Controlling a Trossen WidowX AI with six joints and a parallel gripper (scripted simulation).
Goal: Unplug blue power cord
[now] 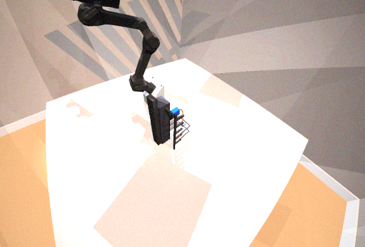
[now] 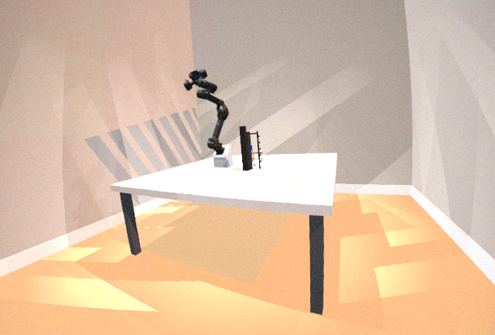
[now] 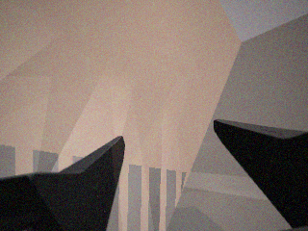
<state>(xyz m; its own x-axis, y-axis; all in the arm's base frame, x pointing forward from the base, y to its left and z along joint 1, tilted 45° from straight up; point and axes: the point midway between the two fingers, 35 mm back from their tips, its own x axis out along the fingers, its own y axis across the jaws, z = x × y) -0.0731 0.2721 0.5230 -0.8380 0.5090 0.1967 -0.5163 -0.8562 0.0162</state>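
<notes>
My gripper tip is 37 cm short of the blue plug, 14 cm to the right of it and 55 cm above it.
</notes>
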